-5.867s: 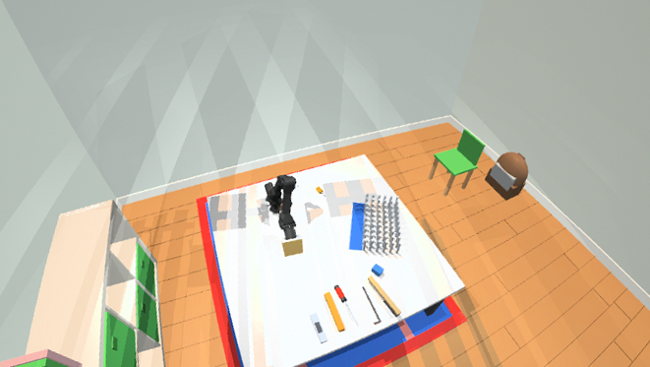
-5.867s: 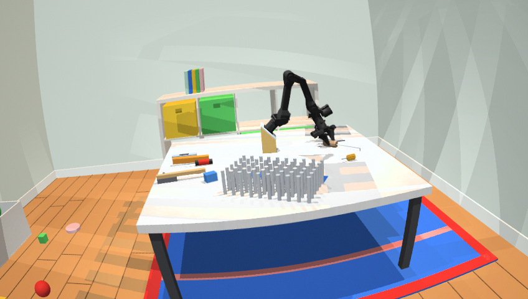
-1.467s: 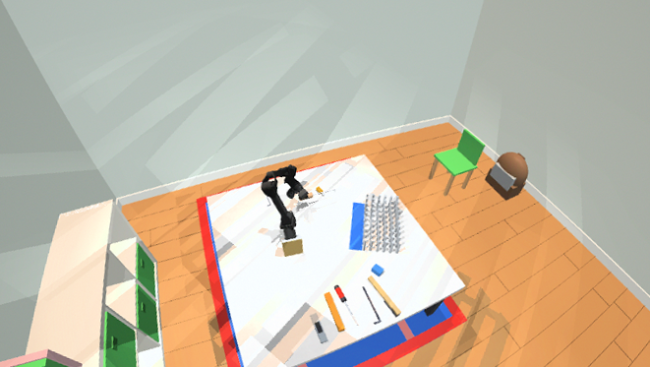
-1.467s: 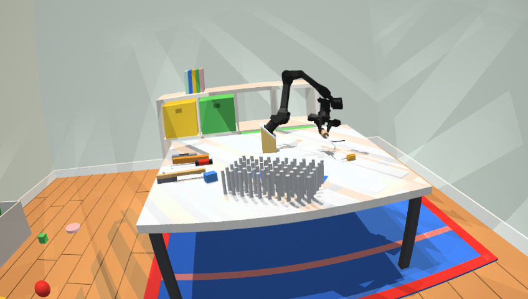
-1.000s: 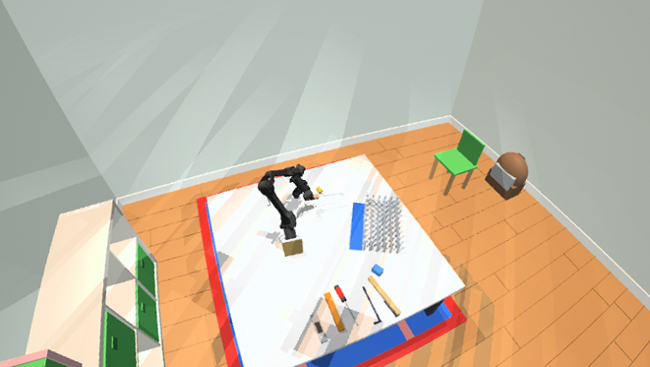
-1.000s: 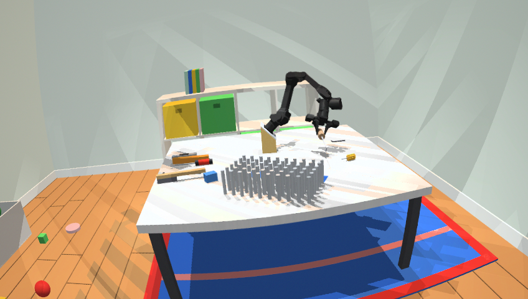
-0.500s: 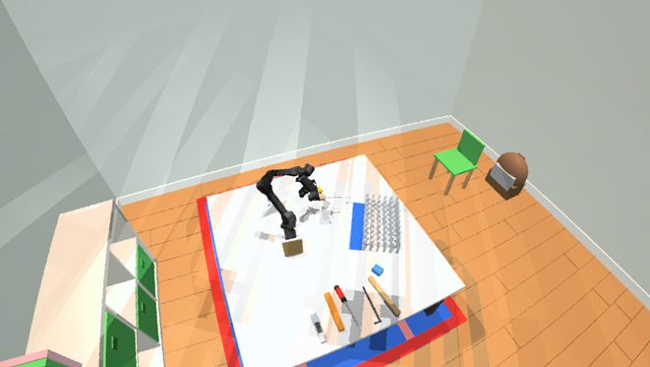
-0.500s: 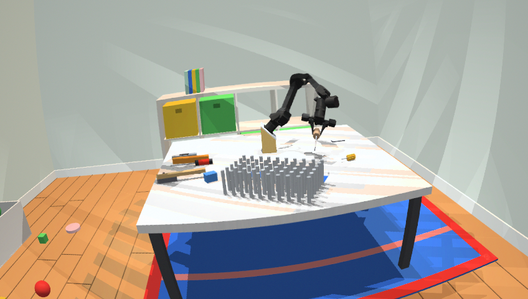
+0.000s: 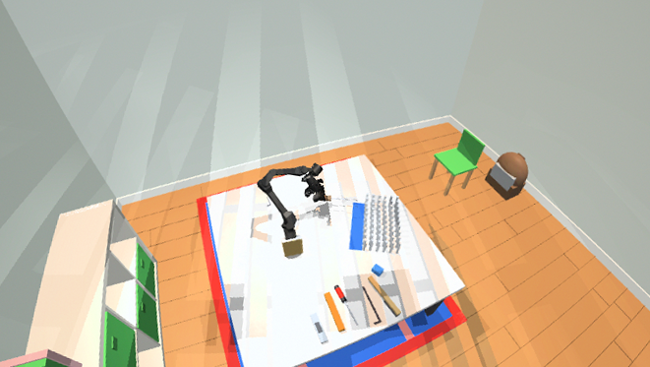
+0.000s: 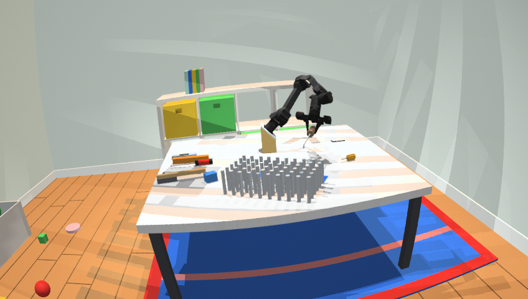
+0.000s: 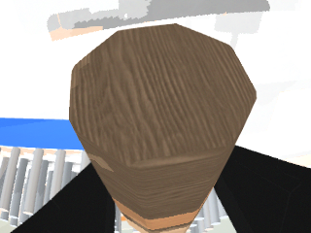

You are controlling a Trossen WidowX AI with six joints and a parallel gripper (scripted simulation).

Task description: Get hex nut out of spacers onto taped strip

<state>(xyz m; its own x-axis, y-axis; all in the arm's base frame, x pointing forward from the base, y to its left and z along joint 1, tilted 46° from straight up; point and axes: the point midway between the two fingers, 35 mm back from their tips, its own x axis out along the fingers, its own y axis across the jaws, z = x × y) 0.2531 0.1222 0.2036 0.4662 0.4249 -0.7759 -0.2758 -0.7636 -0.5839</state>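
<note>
The blue taped strip is 180 mm ahead of my gripper tip, 140 mm to the right of it and 150 mm below it. Round my gripper tip: blue block 180 mm ahead, 500 mm to the right, 130 mm below; yellow-handled tool 20 mm ahead, 200 mm to the left, 140 mm below; wooden-handled hook tool 90 mm ahead, 30 mm to the right.
</note>
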